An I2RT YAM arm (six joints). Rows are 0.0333 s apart.
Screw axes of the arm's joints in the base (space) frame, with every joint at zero. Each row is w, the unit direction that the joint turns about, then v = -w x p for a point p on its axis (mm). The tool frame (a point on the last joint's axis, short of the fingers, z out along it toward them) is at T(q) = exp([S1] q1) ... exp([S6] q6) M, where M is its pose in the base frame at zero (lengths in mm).
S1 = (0, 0, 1, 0, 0, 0)
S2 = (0, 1, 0, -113.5, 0, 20)
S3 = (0, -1, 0, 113.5, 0, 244)
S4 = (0, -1, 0, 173.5, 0, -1)
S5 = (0, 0, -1, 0, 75, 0)
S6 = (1, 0, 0, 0, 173.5, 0)
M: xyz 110.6 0 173.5 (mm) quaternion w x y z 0.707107 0 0.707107 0
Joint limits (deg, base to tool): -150..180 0..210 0..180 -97..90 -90..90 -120..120
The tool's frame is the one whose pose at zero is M.
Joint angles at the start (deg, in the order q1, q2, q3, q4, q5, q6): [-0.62, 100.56, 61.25, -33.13, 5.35, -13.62]
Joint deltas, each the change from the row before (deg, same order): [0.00, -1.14, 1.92, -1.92, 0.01, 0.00]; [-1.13, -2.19, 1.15, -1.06, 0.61, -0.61]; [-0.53, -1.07, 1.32, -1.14, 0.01, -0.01]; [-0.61, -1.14, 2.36, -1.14, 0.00, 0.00]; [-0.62, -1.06, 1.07, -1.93, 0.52, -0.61]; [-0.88, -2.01, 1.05, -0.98, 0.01, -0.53]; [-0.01, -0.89, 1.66, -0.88, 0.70, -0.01]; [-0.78, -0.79, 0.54, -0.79, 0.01, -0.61]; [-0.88, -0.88, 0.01, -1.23, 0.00, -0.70]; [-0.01, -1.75, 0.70, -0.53, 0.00, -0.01]
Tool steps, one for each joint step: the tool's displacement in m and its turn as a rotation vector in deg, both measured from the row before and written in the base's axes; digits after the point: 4 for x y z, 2 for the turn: [0.0024, 0.0000, 0.0139, -0.02, -1.14, 0.00]; [-0.0009, -0.0069, 0.0167, -0.83, -2.20, -0.77]; [0.0004, -0.0031, 0.0115, -0.06, -1.25, -0.52]; [0.0027, -0.0037, 0.0172, -0.11, -2.36, -0.61]; [-0.0028, -0.0038, 0.0097, -0.73, -0.09, -0.29]; [-0.0038, -0.0048, 0.0155, -0.38, -2.00, -0.41]; [0.0000, -0.0005, 0.0128, -0.75, -1.62, -0.33]; [-0.0027, -0.0043, 0.0064, -0.34, -0.44, -0.25]; [-0.0049, -0.0045, 0.0036, -0.29, 0.46, -0.27]; [-0.0045, 0.0004, 0.0124, -0.21, -1.91, 0.00]
